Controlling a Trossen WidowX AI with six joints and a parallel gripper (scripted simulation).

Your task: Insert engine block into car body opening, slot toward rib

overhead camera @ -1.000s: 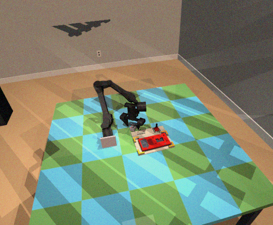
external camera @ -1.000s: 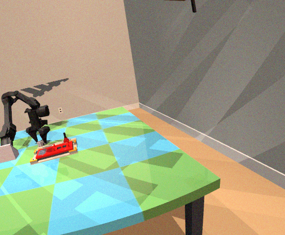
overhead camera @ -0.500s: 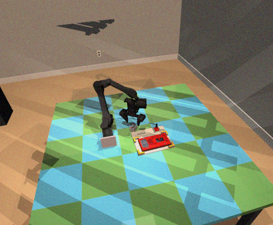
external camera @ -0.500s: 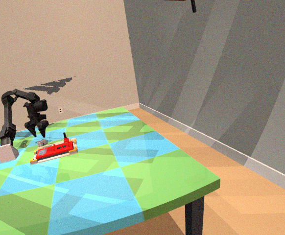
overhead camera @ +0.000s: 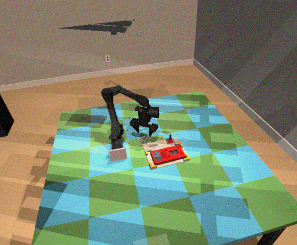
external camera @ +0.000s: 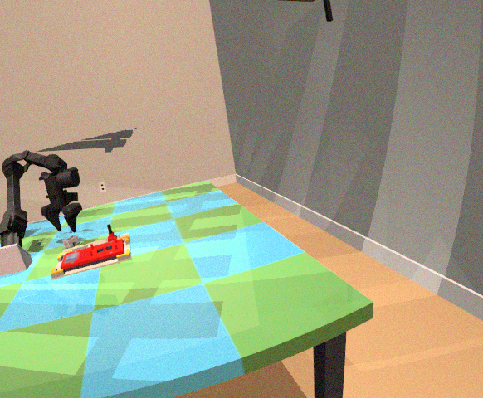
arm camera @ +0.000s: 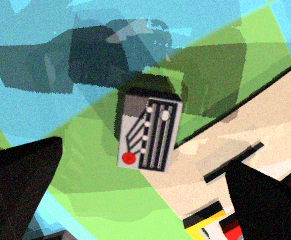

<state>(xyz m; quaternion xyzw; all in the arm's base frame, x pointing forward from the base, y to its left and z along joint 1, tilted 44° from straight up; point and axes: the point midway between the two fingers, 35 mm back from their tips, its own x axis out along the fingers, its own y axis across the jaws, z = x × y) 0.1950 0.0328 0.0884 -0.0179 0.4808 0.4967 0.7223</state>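
My gripper tip is 10 mm short of the engine block and 40 mm above it.
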